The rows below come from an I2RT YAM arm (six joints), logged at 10 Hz.
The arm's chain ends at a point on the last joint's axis. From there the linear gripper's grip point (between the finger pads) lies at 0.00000 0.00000 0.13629 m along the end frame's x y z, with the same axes.
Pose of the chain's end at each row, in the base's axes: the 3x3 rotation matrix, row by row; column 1 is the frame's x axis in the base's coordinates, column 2 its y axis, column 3 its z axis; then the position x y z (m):
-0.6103 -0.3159 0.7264; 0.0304 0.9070 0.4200; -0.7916 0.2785 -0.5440; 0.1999 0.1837 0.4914
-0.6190 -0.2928 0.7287; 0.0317 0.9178 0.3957; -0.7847 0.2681 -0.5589; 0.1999 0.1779 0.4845
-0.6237 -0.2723 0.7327; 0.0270 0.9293 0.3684; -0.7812 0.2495 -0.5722; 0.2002 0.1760 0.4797
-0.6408 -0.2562 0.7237; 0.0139 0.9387 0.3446; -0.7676 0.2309 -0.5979; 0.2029 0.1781 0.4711
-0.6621 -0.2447 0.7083; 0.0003 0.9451 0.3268; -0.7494 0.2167 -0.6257; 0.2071 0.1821 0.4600
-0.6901 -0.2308 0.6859; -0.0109 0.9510 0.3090; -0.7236 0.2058 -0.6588; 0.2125 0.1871 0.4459
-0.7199 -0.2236 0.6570; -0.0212 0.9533 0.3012; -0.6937 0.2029 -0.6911; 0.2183 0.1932 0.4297
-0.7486 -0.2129 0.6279; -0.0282 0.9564 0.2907; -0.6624 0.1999 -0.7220; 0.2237 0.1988 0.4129
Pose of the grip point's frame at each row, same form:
-0.6103 -0.3159 0.7264; 0.0304 0.9070 0.4200; -0.7916 0.2785 -0.5440; 0.2989 0.2409 0.4173
-0.6190 -0.2928 0.7287; 0.0317 0.9178 0.3957; -0.7847 0.2681 -0.5589; 0.2992 0.2318 0.4083
-0.6237 -0.2723 0.7327; 0.0270 0.9293 0.3684; -0.7812 0.2495 -0.5722; 0.3001 0.2262 0.4017
-0.6408 -0.2562 0.7237; 0.0139 0.9387 0.3446; -0.7676 0.2309 -0.5979; 0.3015 0.2251 0.3896
-0.6621 -0.2447 0.7083; 0.0003 0.9451 0.3268; -0.7494 0.2167 -0.6257; 0.3036 0.2266 0.3747
-0.6901 -0.2308 0.6859; -0.0109 0.9510 0.3090; -0.7236 0.2058 -0.6588; 0.3060 0.2292 0.3561
-0.7199 -0.2236 0.6570; -0.0212 0.9533 0.3012; -0.6937 0.2029 -0.6911; 0.3078 0.2343 0.3355
-0.7486 -0.2129 0.6279; -0.0282 0.9564 0.2907; -0.6624 0.1999 -0.7220; 0.3093 0.2384 0.3145

